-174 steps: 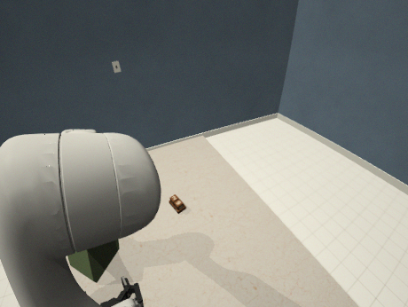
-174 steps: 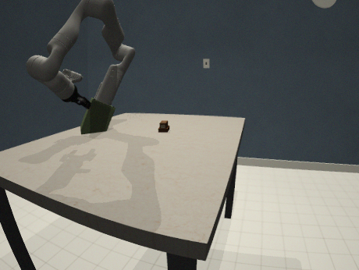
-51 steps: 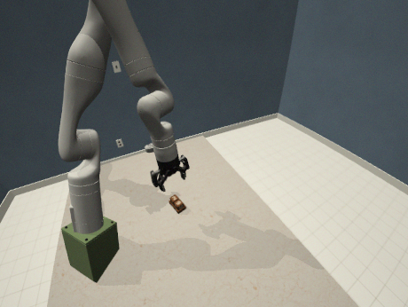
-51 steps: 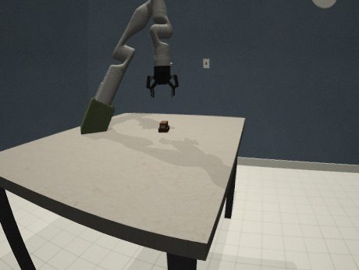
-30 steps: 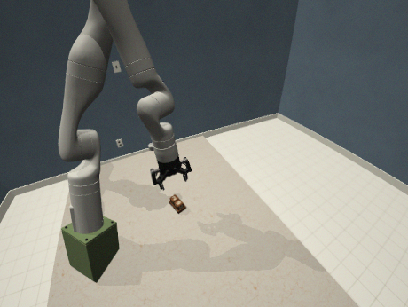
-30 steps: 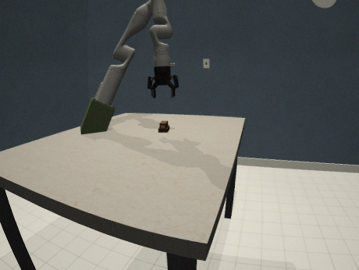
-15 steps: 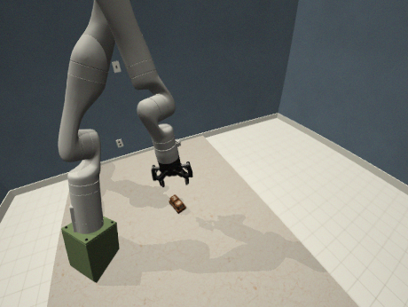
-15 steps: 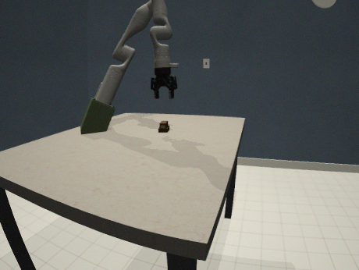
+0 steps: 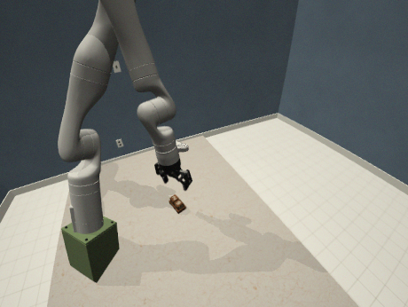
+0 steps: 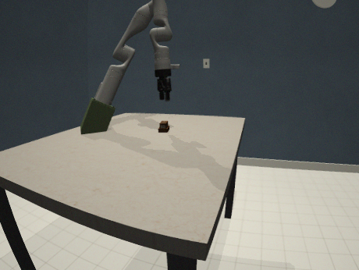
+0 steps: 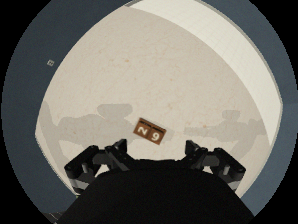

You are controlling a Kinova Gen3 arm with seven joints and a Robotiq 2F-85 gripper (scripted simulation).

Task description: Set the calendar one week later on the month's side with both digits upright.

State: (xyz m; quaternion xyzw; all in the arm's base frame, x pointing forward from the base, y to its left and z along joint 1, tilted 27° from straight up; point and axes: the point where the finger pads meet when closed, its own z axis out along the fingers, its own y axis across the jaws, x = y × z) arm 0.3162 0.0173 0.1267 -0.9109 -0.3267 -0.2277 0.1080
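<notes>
My hand is 10 mm past the brown digit cube, 10 mm to the left of it and 130 mm above it. From my hand the other things lie so: brown calendar tray (10 mm behind, 10 mm to the left, 140 mm below).
</notes>
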